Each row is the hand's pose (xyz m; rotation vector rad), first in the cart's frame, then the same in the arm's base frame.
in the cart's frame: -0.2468 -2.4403 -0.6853 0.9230 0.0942 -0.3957
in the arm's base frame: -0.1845 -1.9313 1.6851 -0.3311 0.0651 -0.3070
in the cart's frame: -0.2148 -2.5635 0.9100 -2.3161 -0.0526 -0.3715
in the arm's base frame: -0.0472 -0.4641 2.3095 2.7183 0.3786 0.0080
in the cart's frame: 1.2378 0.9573 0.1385 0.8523 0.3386 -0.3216
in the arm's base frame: 0.5792 -0.0053 -1.4982 -0.4094 0.2971 -0.3826
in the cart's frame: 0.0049 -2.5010 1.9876 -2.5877 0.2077 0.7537
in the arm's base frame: 0.2076 0.5793 2.5539 2.2023 -0.4250 -0.6887
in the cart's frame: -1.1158 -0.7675 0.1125 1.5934 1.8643 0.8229
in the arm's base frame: -1.3498 -0.6500 0.5942 0.7244 1.9583 -0.4377
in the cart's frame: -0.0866 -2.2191 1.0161 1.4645 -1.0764 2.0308
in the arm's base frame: 0.0096 -0.2481 1.9990 0.9794 0.3999 1.9418
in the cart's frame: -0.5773 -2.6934 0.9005 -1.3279 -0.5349 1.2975
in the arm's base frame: -0.3736 -0.5241 2.5050 -2.1198 0.4071 1.9560
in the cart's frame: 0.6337 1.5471 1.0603 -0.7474 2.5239 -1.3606
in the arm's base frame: -0.0901 1.0445 -1.6099 1.0432 -1.2163 2.4449
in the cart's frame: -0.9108 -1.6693 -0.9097 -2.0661 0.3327 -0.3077
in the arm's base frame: -1.0082 -1.9062 1.0476 2.9453 -0.0492 0.2234
